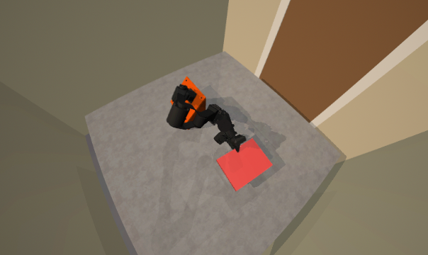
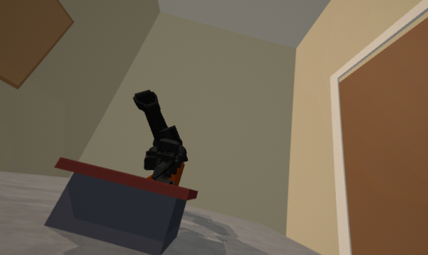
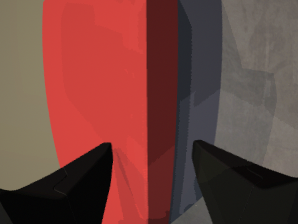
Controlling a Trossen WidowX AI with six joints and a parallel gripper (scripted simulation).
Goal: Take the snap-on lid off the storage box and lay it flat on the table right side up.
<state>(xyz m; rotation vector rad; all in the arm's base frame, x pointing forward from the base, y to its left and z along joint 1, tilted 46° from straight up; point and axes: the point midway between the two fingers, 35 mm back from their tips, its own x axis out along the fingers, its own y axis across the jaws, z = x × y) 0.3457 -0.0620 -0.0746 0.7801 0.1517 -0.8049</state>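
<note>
Now: gripper tip 80 mm short of the red lid, 10 mm to the left of it and 10 mm below it. Round my gripper tip: grey storage box: 80 mm ahead, 40 mm below, 10 mm to the right.
</note>
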